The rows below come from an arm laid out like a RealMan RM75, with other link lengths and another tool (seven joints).
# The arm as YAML. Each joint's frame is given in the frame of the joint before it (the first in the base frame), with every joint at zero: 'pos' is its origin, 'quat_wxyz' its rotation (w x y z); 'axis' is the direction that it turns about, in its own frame. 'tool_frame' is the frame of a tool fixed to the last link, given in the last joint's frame.
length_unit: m
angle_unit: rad
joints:
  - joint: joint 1
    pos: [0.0, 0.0, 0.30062]
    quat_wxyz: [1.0, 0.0, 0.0, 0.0]
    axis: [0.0, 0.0, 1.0]
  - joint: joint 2
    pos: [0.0, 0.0, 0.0]
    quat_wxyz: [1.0, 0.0, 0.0, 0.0]
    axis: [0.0, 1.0, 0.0]
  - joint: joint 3
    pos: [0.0, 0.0, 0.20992]
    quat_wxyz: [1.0, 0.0, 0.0, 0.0]
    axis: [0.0, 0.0, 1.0]
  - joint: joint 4
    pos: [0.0, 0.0, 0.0]
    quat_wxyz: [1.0, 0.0, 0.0, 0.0]
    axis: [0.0, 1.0, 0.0]
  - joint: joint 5
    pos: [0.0, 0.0, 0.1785]
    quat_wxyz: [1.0, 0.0, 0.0, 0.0]
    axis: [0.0, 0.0, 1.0]
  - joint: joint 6
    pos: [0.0, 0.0, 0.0]
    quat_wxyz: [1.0, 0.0, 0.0, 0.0]
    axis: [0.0, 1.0, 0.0]
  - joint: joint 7
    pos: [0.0, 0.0, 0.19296]
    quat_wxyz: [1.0, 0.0, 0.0, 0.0]
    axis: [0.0, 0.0, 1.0]
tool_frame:
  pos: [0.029, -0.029, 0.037]
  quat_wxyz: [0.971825, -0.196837, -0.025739, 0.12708]
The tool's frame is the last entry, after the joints.
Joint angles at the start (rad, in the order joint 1, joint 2, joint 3, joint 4, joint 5, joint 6, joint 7):
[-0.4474 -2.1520 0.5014 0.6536 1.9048 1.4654 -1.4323]
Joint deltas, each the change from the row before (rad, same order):
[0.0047 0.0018 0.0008 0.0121 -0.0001 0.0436 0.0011]
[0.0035 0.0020 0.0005 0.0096 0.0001 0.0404 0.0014]
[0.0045 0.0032 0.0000 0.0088 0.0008 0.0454 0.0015]
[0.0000 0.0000 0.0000 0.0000 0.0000 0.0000 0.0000]
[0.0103 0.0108 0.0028 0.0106 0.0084 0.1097 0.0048]
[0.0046 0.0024 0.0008 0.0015 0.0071 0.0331 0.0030]
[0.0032 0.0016 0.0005 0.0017 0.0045 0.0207 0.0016]
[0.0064 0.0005 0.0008 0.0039 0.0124 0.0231 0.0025]
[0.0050 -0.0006 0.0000 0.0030 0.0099 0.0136 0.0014]
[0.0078 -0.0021 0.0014 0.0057 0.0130 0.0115 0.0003]
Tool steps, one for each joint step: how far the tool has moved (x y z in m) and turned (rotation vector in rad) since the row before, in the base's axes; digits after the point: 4 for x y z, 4 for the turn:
[0.0066 -0.0053 0.0015 -0.0123 -0.0108 -0.0333]
[0.0061 -0.0052 0.0012 -0.0123 -0.0103 -0.0312]
[0.0061 -0.0063 0.0014 -0.0151 -0.0116 -0.0332]
[0.0000 0.0000 0.0000 0.0000 0.0000 0.0000]
[0.0130 -0.0177 0.0012 -0.0491 -0.0266 -0.0779]
[0.0029 -0.0065 -0.0008 -0.0190 -0.0064 -0.0218]
[0.0017 -0.0041 -0.0003 -0.0116 -0.0036 -0.0133]
[0.0005 -0.0058 -0.0017 -0.0177 0.0014 -0.0128]
[-0.0002 -0.0039 -0.0015 -0.0121 0.0019 -0.0060]
[-0.0013 -0.0044 -0.0024 -0.0141 0.0054 -0.0024]

